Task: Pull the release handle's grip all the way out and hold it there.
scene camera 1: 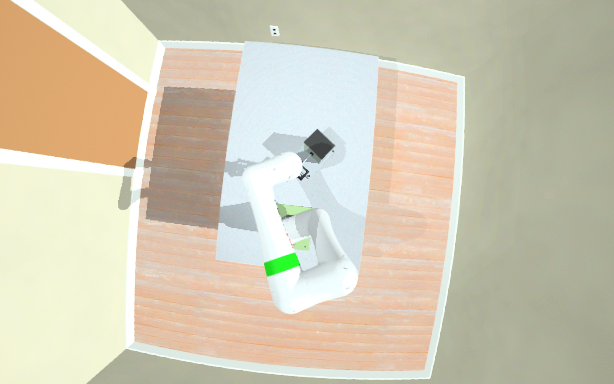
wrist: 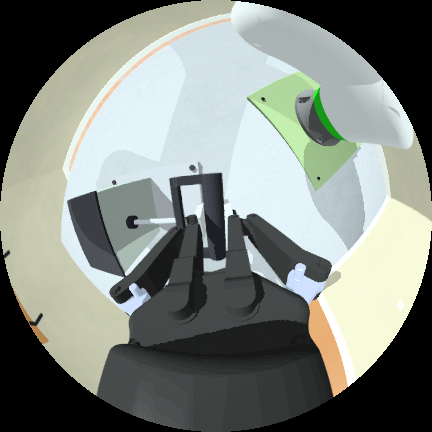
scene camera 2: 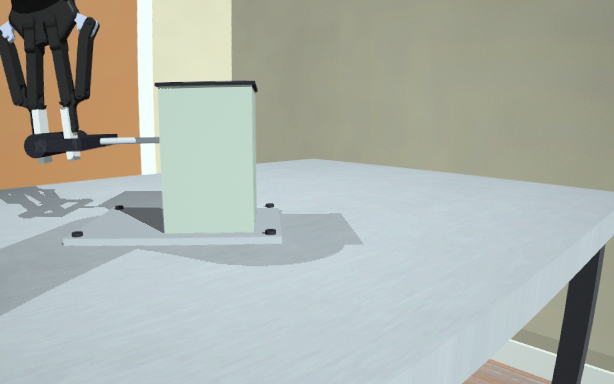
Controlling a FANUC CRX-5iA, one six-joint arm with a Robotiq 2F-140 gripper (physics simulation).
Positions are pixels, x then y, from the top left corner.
Scene:
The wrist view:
my gripper: 214, 209
bolted base plate: 159, 176

